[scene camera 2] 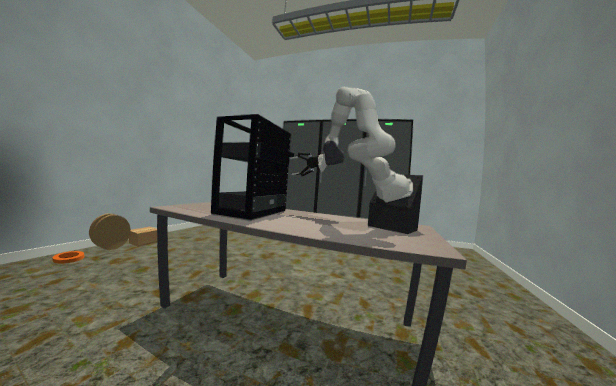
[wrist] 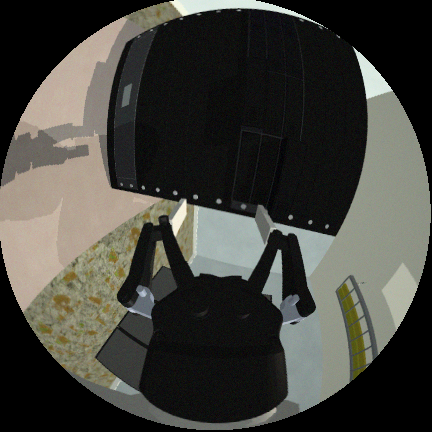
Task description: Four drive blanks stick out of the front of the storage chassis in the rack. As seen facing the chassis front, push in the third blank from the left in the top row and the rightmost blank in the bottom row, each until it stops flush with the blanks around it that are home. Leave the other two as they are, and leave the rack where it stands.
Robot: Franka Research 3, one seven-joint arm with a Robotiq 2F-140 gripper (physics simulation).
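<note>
The black rack (scene camera 2: pixel 254 165) (wrist: pixel 200 110) stands upright on the table, its front facing the arm. In the wrist view a dark storage chassis front (wrist: pixel 292 75) shows thin outlines of blanks. A raised dark block (wrist: pixel 260 167) with lit edges shows near the rack's lower edge in that view, by one fingertip. The faces are too dark to tell which blanks stick out. My gripper (scene camera 2: pixel 293 165) (wrist: pixel 221 208) is open, with its fingers wide apart and nothing between them. Its fingertips are close to the rack's front at one side edge; whether they touch is unclear.
The rack stands on a table (scene camera 2: pixel 310 235). The arm's black base block (scene camera 2: pixel 395 215) is at the table's right end. Dark cabinets (scene camera 2: pixel 340 185) stand behind. An orange ring (scene camera 2: pixel 58 259), a round brown object (scene camera 2: pixel 110 232) and a wooden box (scene camera 2: pixel 144 236) lie on the floor at left.
</note>
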